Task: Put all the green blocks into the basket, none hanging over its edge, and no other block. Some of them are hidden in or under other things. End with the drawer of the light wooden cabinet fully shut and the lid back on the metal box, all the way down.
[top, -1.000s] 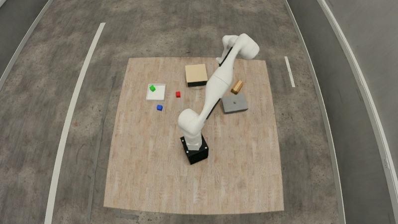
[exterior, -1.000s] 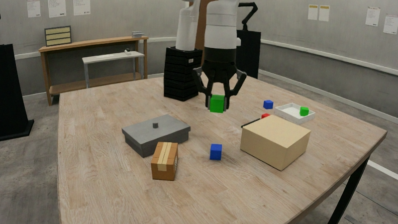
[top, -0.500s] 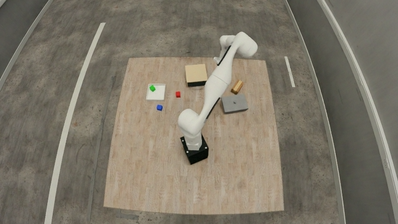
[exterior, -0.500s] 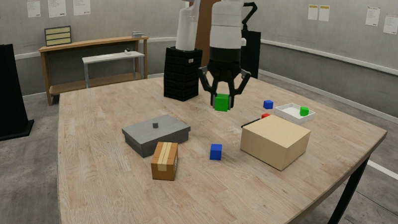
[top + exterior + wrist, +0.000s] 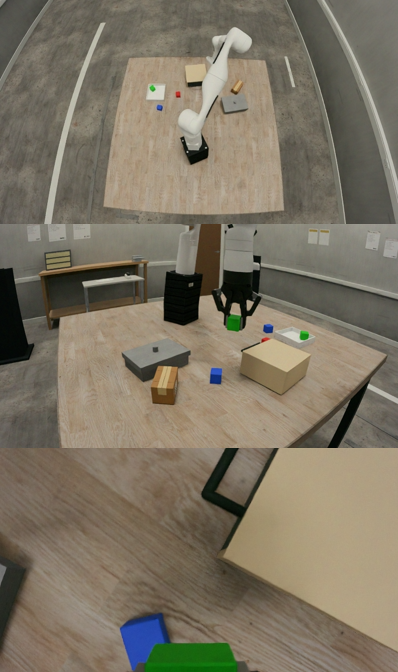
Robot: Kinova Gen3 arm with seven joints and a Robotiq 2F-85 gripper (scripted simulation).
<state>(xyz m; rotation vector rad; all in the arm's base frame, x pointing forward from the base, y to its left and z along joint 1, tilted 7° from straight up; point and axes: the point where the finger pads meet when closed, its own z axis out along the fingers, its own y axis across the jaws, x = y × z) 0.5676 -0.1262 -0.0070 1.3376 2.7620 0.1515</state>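
The white basket lies 470 mm to the left of my hand, 180 mm below it and 110 mm behind it. Also, from my hand: small cardboard box (190 mm to the right, 150 mm below, 30 mm behind); then light wooden cabinet (150 mm to the left, 150 mm below, 40 mm ahead); then drawer (150 mm to the left, 150 mm below, 30 mm ahead).
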